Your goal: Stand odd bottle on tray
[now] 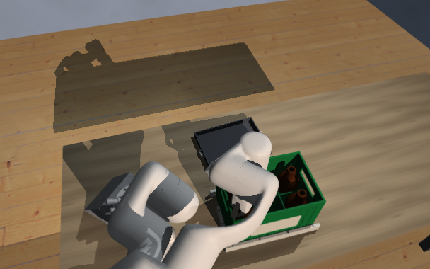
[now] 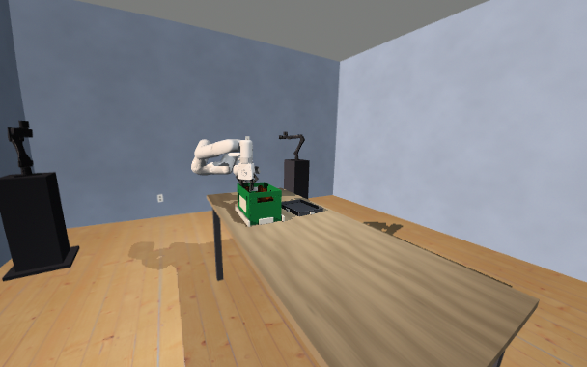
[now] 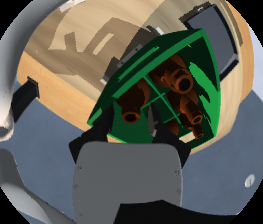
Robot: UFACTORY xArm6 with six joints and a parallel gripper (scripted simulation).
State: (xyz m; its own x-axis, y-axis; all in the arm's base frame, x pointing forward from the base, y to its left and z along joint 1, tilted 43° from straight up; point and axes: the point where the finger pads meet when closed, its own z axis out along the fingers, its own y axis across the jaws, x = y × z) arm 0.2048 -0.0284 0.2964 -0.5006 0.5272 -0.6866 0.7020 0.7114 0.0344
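My hand is 100 mm short of the green crate, 80 mm above it and 30 mm to the right of it. From my hand the other things lie so: dark tray (320 mm to the left, 150 mm below, 130 mm ahead).
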